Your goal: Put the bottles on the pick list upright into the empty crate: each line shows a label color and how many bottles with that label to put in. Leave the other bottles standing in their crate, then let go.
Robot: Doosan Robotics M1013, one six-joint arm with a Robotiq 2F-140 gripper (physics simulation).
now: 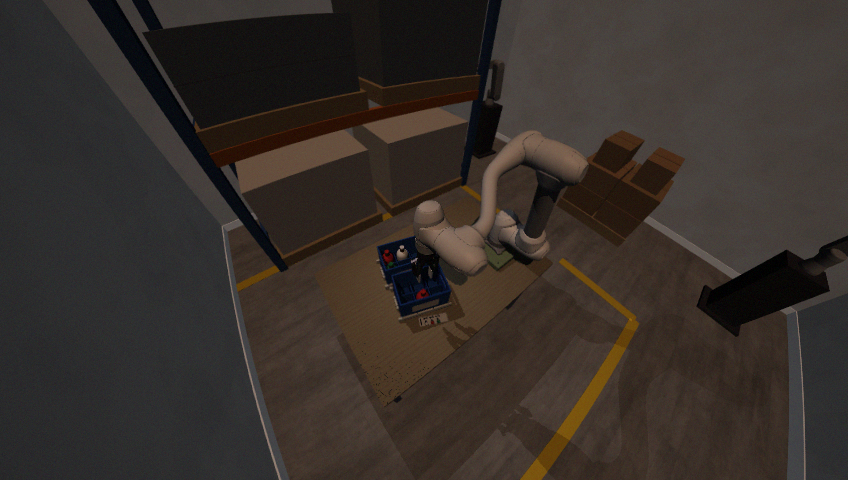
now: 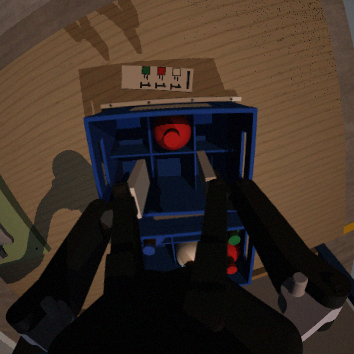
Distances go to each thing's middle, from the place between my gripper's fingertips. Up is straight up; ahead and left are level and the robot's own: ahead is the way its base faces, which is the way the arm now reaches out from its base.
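Scene:
Relative to the pick list (image 2: 132,76), my gripper is now 300 mm above and 110 mm to the right of it.

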